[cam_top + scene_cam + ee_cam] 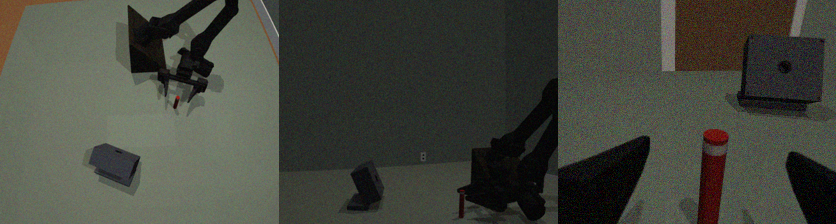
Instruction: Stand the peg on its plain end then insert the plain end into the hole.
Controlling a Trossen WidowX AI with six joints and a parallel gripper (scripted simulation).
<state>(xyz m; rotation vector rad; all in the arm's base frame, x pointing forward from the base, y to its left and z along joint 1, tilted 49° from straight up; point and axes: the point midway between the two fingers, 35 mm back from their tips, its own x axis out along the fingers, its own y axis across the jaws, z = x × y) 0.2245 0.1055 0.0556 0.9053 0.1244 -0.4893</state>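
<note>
Now: the red peg 1 cm below my gripper tip. From my gripper tip the other things lie so: sloped panel (24 cm to the right, 18 cm ahead, 1 cm above).
</note>
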